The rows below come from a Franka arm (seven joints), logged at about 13 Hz.
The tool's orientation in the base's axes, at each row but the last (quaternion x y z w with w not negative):
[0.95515 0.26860 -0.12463 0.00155]
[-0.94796 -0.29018 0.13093 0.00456]
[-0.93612 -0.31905 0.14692 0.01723]
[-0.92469 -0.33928 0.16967 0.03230]
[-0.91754 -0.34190 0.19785 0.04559]
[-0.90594 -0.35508 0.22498 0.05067]
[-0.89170 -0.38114 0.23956 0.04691]
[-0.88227 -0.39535 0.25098 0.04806]
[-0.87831 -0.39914 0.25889 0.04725]
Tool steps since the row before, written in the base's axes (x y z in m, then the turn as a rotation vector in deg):
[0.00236 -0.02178 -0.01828 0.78 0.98 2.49]
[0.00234 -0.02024 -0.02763 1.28 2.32 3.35]
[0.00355 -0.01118 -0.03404 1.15 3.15 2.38]
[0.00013 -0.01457 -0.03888 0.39 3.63 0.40]
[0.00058 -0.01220 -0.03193 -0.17 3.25 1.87]
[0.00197 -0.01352 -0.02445 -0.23 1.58 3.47]
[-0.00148 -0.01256 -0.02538 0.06 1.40 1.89]
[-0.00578 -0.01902 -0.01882 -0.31 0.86 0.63]
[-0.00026 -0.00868 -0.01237 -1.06 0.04 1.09]
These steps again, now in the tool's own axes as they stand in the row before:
[-0.00485 0.02102 0.01867 0.55 -0.60 -2.67]
[-0.00251 0.02045 0.02746 1.48 -1.51 -3.71]
[0.00493 0.01529 0.03222 2.14 -2.13 -2.80]
[0.00214 0.01806 0.03732 2.48 -2.62 -0.71]
[0.00312 0.01664 0.02970 1.36 -2.99 -1.82]
[0.00135 0.01741 0.02189 -0.39 -2.19 -3.11]
[0.00024 0.01464 0.02428 0.28 -1.45 -1.83]
[-0.00935 0.01442 0.02130 0.19 -0.97 -0.50]
[-0.00128 0.00928 0.01186 -1.01 -1.06 -0.42]

